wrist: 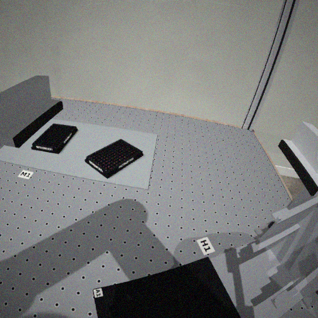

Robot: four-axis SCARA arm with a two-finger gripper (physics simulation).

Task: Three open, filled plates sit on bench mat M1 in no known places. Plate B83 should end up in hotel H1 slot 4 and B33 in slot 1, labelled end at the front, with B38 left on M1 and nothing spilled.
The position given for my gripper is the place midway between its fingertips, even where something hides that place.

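Observation:
Black plate [110, 159]. Black plate [54, 138]. My gripper [176, 108], visible too.

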